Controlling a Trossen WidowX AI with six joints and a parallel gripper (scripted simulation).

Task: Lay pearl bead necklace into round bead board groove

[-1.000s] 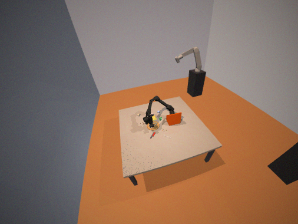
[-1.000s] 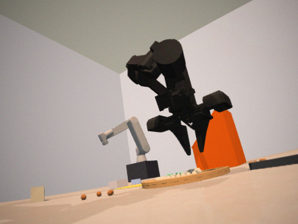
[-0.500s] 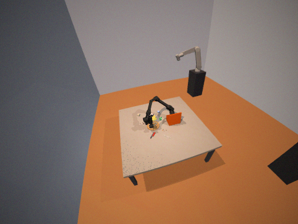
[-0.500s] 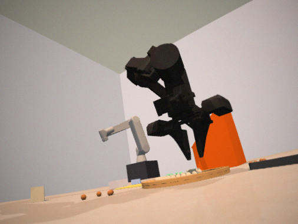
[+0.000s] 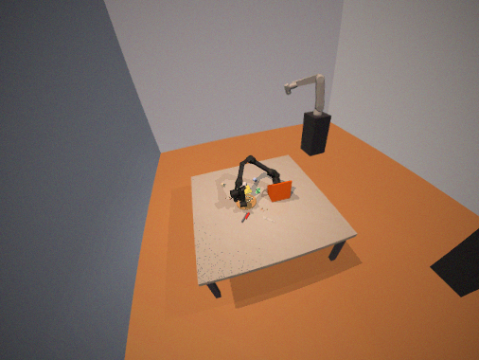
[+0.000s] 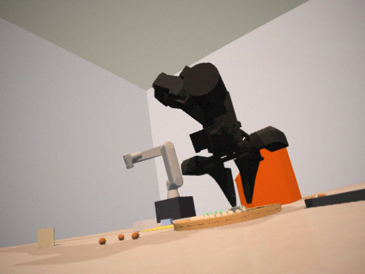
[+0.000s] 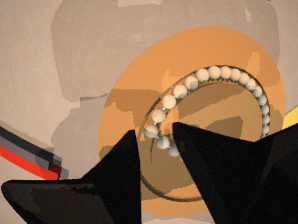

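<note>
My gripper tip is now 40 mm past the round wooden bead board, 50 mm to the left of it and 10 mm above it. Also, from my gripper tip: tan cube (120 mm ahead, 380 mm to the right); then yellow flat piece (100 mm behind, 220 mm to the right, 20 mm below); then red-handled tool (20 mm ahead, 130 mm to the left, 20 mm below).
</note>
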